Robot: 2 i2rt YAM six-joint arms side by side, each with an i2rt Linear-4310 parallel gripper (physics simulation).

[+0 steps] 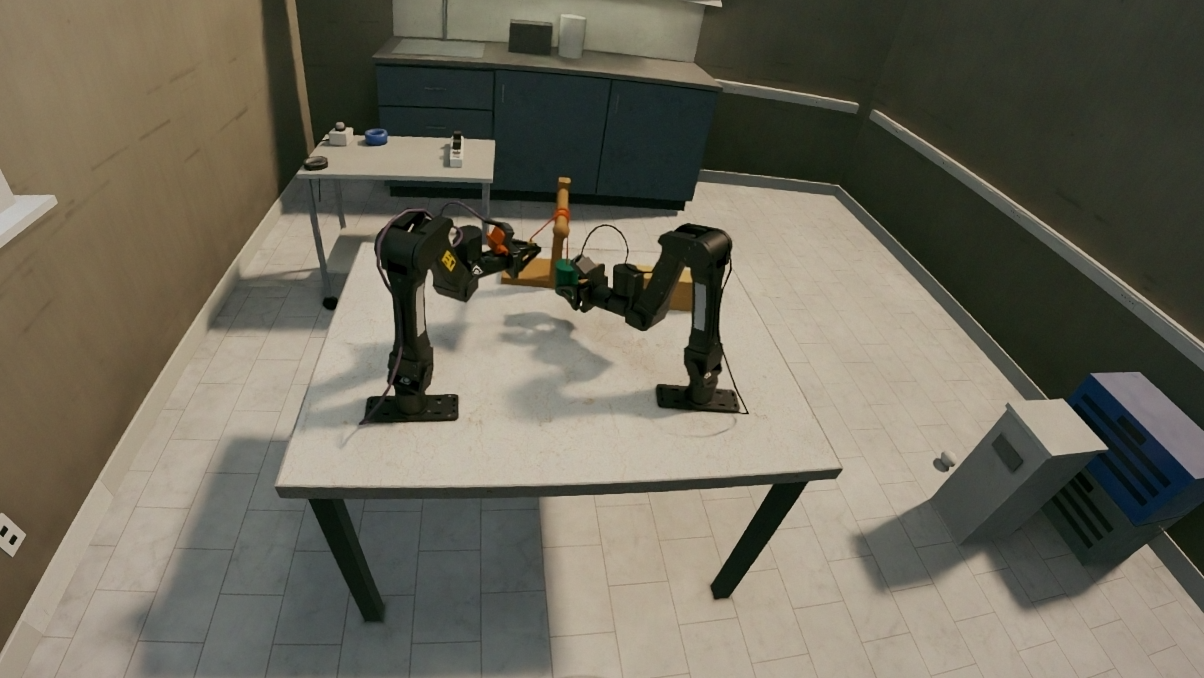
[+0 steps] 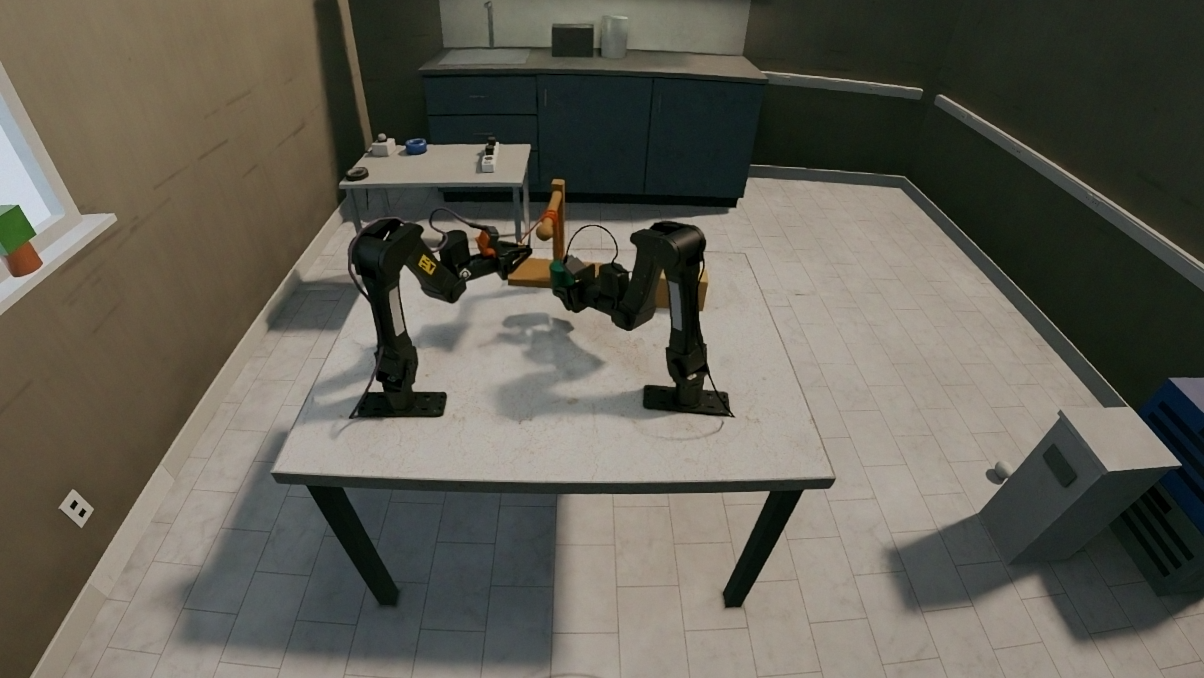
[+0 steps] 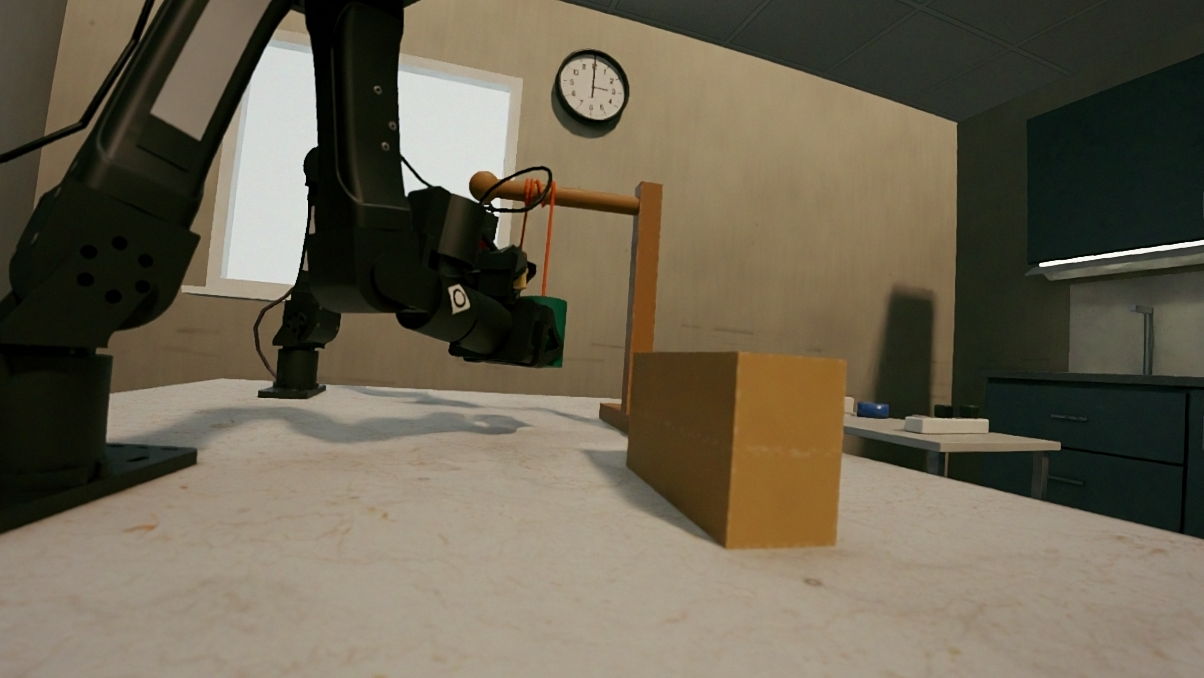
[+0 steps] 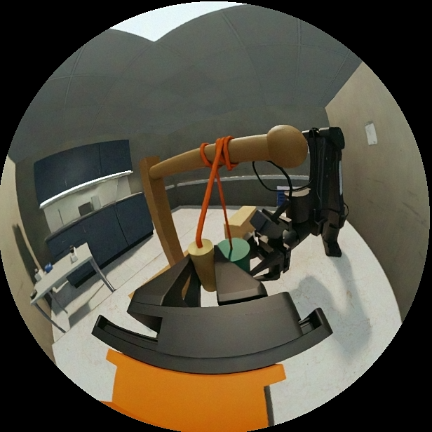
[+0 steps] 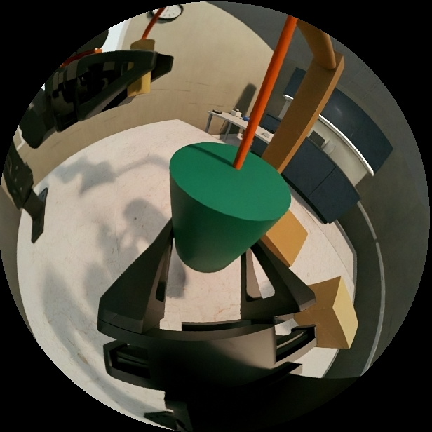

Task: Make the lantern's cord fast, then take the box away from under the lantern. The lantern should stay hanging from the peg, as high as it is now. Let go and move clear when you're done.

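Places are measured from the left arm's base along level axes (x ahead, y left, z up), in millimetres.
Where they show: left gripper, between the fingertips: (image 1: 539, 247) (image 2: 531, 249) (image 3: 530, 268); right gripper, between the fingertips: (image 1: 565, 283) (image 2: 562, 284) (image 3: 540, 348); left arm's base, origin of its link: (image 1: 412, 409) (image 2: 403, 405) (image 3: 295, 393); right arm's base, origin of its link: (image 1: 697, 399) (image 2: 686, 401) (image 3: 26, 496).
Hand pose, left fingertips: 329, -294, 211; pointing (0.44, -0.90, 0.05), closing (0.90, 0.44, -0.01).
Observation:
Each offset is from my left fingertips to the top centre of the thing, as dx, dy, dz. "spot": to the spot under its first point.
The green lantern @[+2, -77, -49] (image 1: 565, 273) (image 3: 557, 311) (image 4: 240, 252) (image 5: 225, 195) is upright in the air, well above the table. An orange cord @[spot: +5, -72, +10] (image 3: 547, 252) (image 4: 202, 215) (image 5: 265, 95) runs up from it, wraps around the wooden peg @[+24, -51, +102] (image 3: 589, 199) (image 4: 250, 149) and comes down to a tan toggle (image 4: 202, 260) (image 5: 140, 85). My left gripper (image 1: 532, 250) (image 4: 206, 250) is shut on the toggle, beside the lantern. My right gripper (image 1: 567, 293) (image 5: 210, 226) has its fingers against both sides of the lantern. The box @[+57, -377, -111] (image 3: 783, 446) (image 5: 327, 315) stands to one side, not under the lantern.
The wooden stand's post @[+138, -68, +119] (image 3: 644, 294) (image 4: 162, 220) rises behind the lantern, near the box. A side table (image 1: 404, 160) with small items stands at the back left. Blue cabinets (image 1: 551, 130) line the far wall. Both grippers are close together below the peg.

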